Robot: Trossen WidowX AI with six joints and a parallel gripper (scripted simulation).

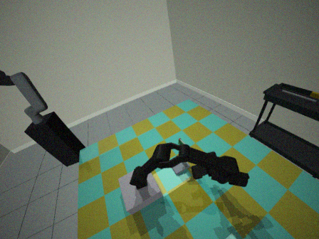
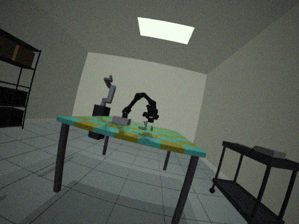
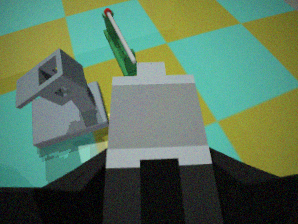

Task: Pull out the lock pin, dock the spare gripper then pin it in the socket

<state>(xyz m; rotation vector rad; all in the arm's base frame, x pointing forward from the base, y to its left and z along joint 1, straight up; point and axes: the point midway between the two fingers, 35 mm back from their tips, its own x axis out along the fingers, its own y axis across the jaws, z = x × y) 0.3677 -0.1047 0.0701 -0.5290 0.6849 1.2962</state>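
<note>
Right now the green stand is 24 cm to the left of my gripper tip and 10 cm below it. The rest, counted from my gripper tip: socket: 9 cm behind, 12 cm to the left, 8 cm below; then spare gripper: 1 cm above.
</note>
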